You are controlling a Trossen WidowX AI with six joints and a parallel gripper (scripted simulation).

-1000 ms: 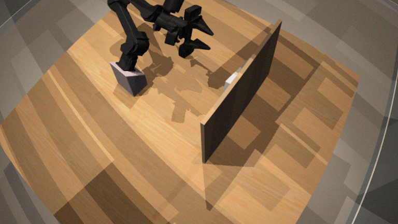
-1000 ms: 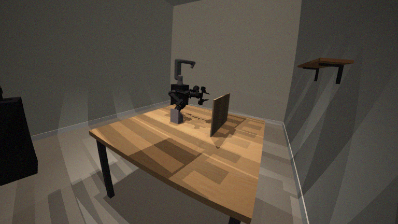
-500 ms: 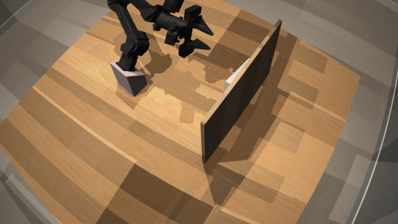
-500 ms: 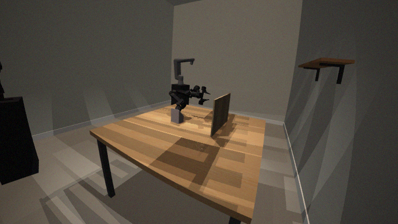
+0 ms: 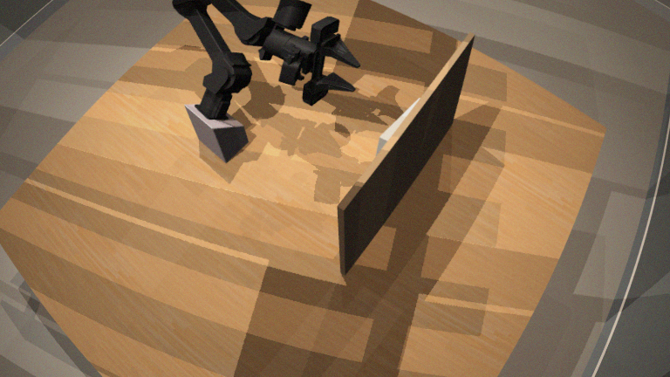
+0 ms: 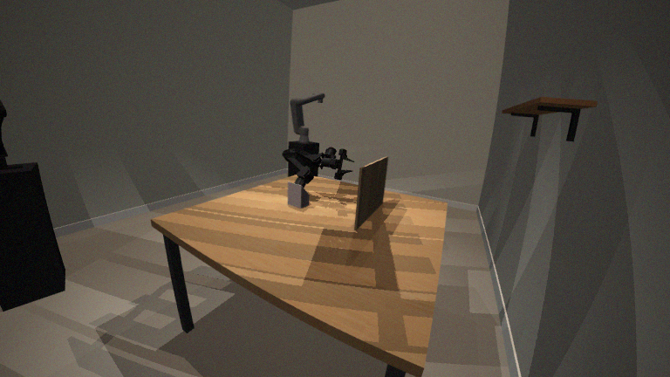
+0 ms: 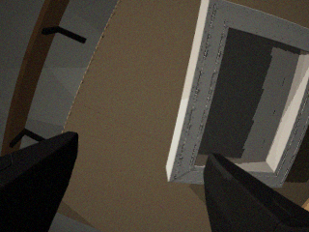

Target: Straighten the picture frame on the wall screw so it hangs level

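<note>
The picture frame lies 13 cm ahead of my gripper tip and 9 cm below it. Round my gripper tip: wall panel 14 cm ahead, 10 cm below.
</note>
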